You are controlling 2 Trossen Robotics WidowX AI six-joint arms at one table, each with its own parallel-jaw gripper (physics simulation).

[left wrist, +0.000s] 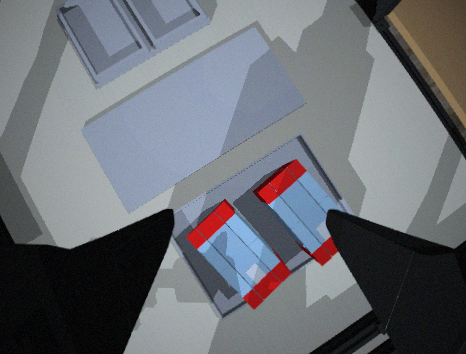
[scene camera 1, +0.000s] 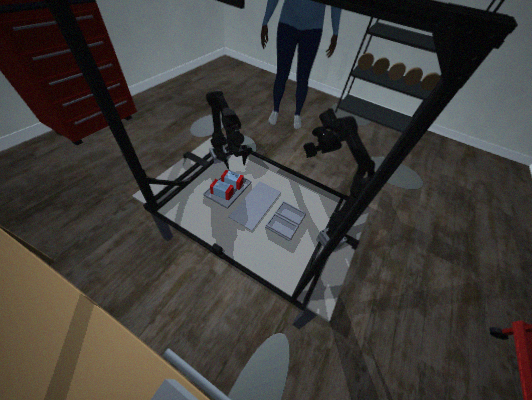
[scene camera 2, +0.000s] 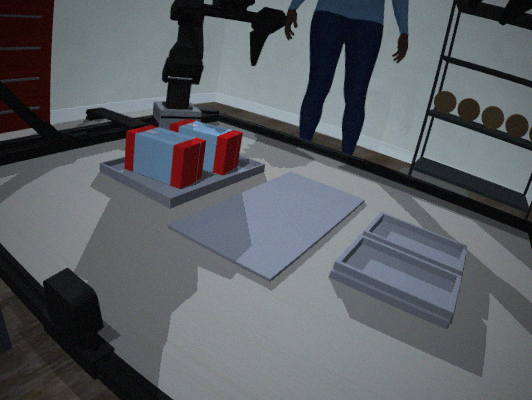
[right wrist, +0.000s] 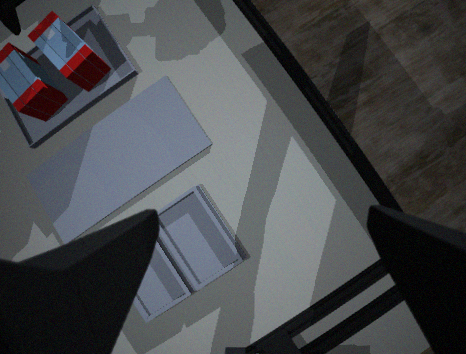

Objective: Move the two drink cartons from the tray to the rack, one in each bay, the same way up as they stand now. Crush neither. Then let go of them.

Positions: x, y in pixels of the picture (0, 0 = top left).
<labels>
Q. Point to a grey tray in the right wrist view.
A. At 92, 29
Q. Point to a flat grey mat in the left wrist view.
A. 169, 131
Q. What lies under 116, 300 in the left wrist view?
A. My left gripper.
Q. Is my left gripper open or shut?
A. Open.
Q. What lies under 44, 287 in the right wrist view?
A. My right gripper.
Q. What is my left gripper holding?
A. Nothing.
</labels>
